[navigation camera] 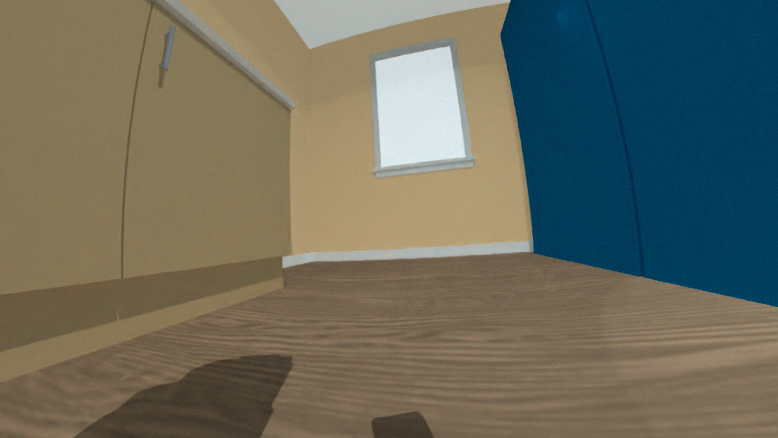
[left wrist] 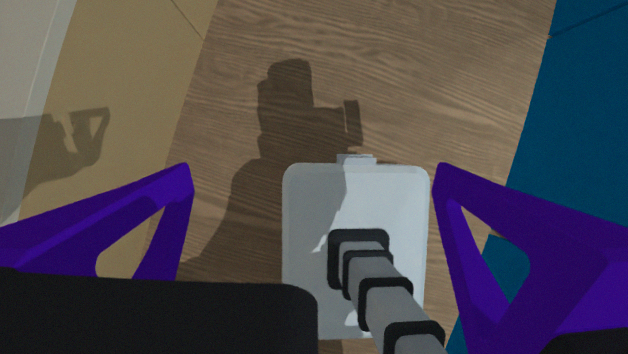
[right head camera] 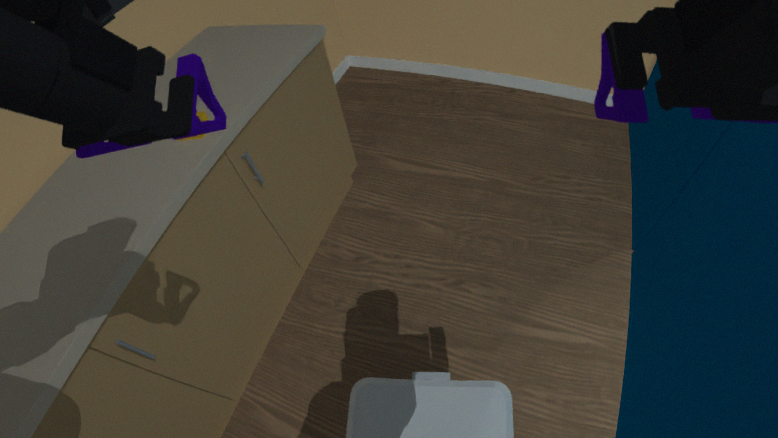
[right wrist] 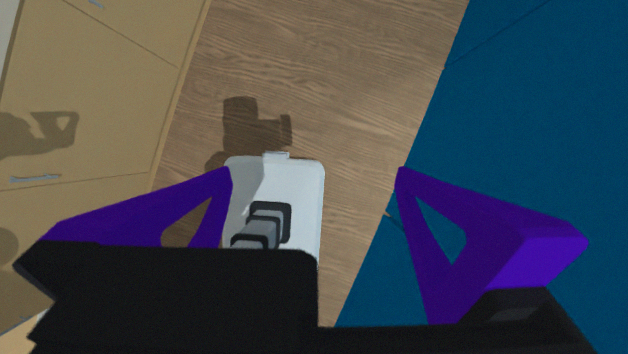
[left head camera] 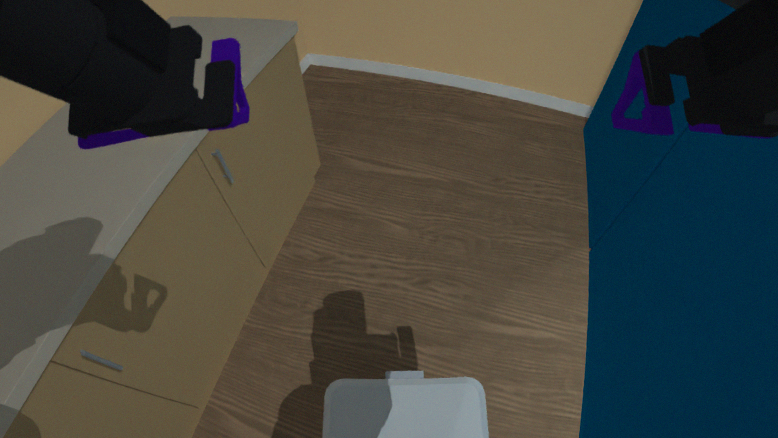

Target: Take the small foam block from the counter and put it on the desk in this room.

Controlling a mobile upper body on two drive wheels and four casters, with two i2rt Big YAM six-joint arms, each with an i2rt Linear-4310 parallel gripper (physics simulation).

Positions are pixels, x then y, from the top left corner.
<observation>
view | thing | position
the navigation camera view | counter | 152,160
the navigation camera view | window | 420,124
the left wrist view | left gripper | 312,176
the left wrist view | counter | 97,97
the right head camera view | left gripper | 185,129
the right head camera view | right gripper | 646,110
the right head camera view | counter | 148,281
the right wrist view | right gripper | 313,175
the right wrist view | counter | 95,95
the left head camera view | left gripper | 199,121
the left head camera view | right gripper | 653,122
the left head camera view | counter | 136,264
</observation>
